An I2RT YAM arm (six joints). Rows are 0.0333 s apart.
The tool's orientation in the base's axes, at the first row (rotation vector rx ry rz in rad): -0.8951 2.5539 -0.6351
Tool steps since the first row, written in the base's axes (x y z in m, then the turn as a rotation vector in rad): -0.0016 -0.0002 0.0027 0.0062 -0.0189 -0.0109; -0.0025 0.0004 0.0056 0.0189 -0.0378 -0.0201; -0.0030 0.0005 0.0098 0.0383 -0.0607 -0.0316; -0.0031 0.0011 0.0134 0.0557 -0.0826 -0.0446; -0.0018 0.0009 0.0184 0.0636 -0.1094 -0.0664; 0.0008 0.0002 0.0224 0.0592 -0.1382 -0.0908; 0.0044 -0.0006 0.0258 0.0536 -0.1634 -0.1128; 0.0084 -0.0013 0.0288 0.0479 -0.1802 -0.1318
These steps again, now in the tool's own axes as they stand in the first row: 0.0008 -0.0008 -0.0029 0.0098 -0.0106 0.0175; 0.0006 -0.0014 -0.0060 0.0145 -0.0252 0.0367; 0.0001 -0.0033 -0.0097 0.0173 -0.0448 0.0620; -0.0009 -0.0047 -0.0129 0.0212 -0.0619 0.0874; -0.0026 -0.0081 -0.0165 0.0369 -0.0731 0.1171; -0.0048 -0.0119 -0.0184 0.0634 -0.0784 0.1438; -0.0076 -0.0160 -0.0193 0.0880 -0.0818 0.1669; -0.0106 -0.0200 -0.0197 0.1067 -0.0808 0.1850
